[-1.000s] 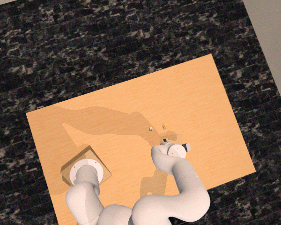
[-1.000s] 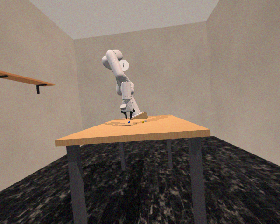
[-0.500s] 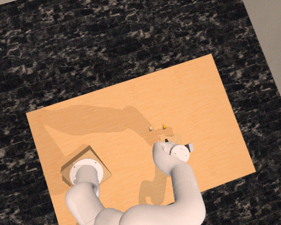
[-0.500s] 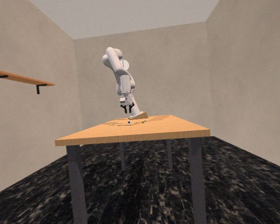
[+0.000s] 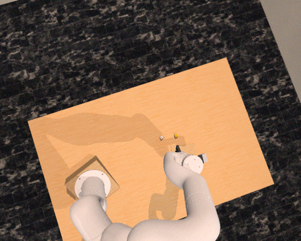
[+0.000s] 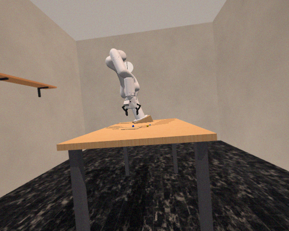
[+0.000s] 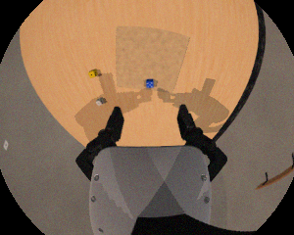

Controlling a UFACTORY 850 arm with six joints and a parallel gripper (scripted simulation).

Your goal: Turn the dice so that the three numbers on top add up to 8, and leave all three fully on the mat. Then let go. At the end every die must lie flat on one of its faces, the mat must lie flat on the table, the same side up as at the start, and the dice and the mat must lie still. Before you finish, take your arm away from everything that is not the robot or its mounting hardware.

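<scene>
Right now the yellow die is 2 cm ahead of my hand, 14 cm to the left of it and 11 cm below it. Round my hand: white die (6 cm behind, 14 cm to the left, 11 cm below); tan mat (5 cm ahead, 1 cm to the left, 11 cm below); blue die (10 cm below).
</scene>
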